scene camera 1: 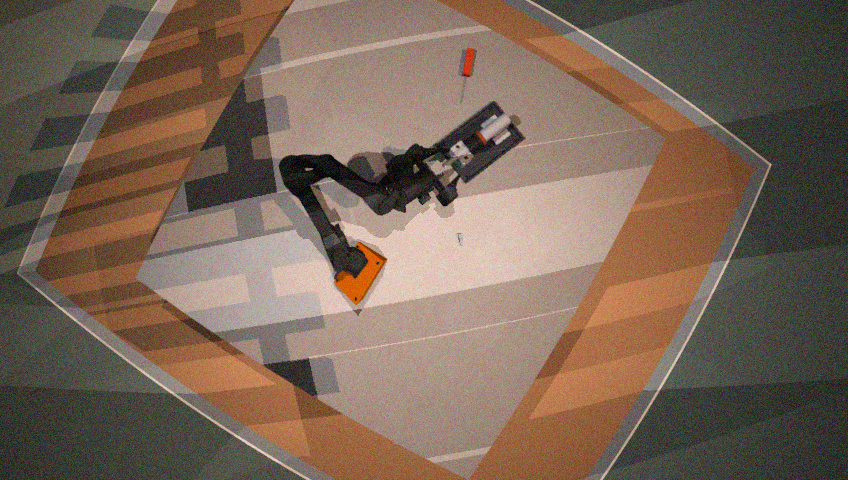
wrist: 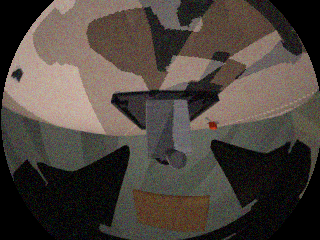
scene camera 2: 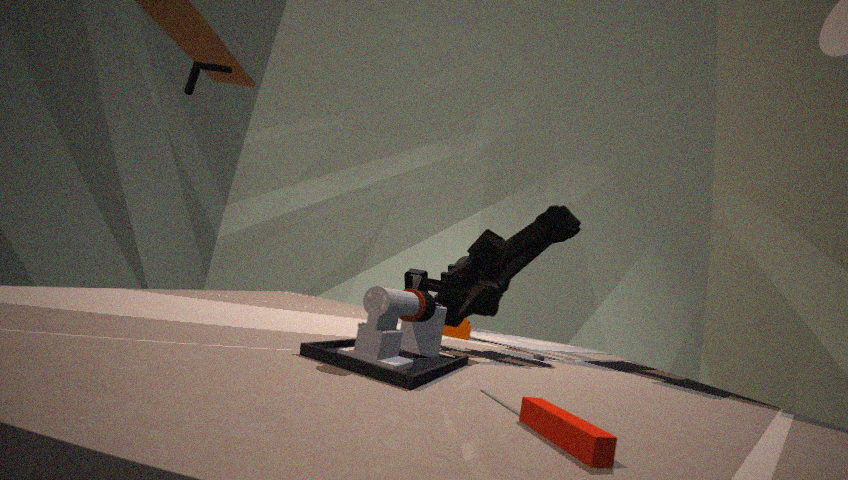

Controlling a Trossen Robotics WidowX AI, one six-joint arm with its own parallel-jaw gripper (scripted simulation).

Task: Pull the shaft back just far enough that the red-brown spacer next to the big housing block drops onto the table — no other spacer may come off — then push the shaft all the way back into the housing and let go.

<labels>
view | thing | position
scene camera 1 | my gripper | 450,162
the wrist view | my gripper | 172,147
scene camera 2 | my gripper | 433,312
</labels>
